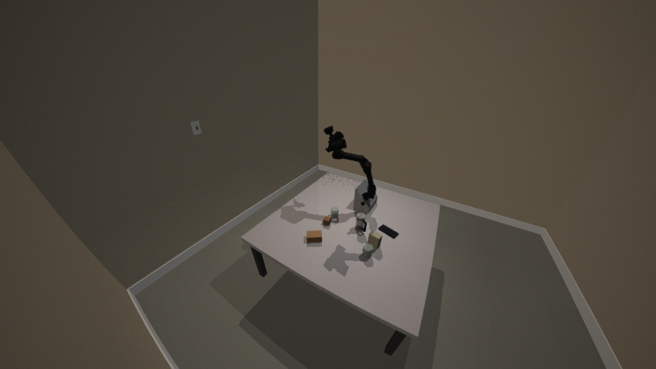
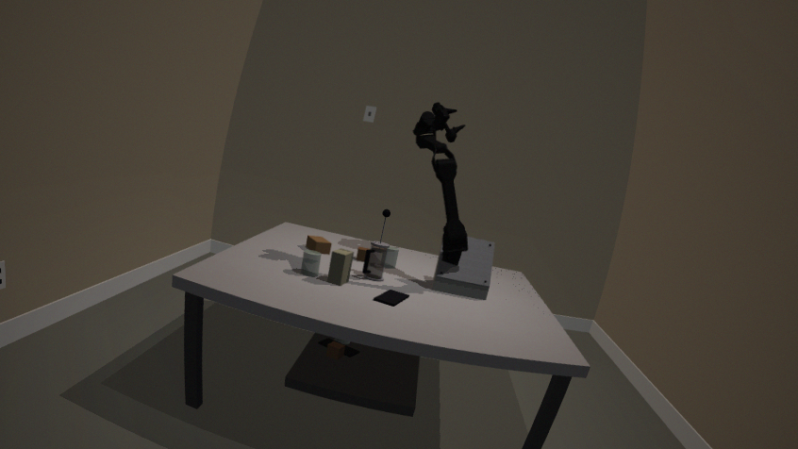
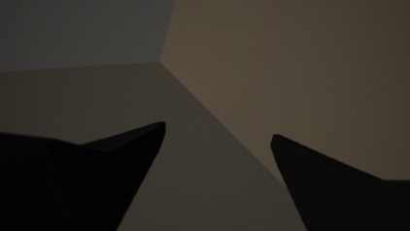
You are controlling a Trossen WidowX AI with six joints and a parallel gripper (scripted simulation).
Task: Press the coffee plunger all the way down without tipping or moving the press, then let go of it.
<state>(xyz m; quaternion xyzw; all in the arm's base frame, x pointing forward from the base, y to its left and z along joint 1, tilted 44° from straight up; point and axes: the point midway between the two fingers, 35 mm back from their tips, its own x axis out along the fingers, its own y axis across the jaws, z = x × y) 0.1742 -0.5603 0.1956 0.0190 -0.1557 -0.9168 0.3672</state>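
Right now my gripper tip is 17 cm short of the coffee press, 40 cm to the right of it and 57 cm above it.
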